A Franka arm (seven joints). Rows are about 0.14 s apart.
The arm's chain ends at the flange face. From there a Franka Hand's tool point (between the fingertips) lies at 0.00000 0.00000 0.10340 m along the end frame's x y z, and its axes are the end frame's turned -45 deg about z.
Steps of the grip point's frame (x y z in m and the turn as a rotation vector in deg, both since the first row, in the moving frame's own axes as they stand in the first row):
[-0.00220 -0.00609 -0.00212 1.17 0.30 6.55]
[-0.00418 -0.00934 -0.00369 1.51 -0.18 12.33]
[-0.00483 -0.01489 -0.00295 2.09 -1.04 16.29]
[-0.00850 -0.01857 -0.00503 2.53 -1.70 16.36]
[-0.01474 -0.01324 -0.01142 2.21 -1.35 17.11]
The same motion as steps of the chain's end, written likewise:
[-0.00486 -0.00082 -0.00210 1.04 -0.62 6.55]
[-0.00760 -0.00173 -0.00365 0.94 -1.20 12.33]
[-0.01019 -0.00523 -0.00286 0.74 -2.21 16.29]
[-0.01397 -0.00531 -0.00488 0.59 -2.99 16.36]
[-0.01547 0.00281 -0.01132 0.61 -2.52 17.11]

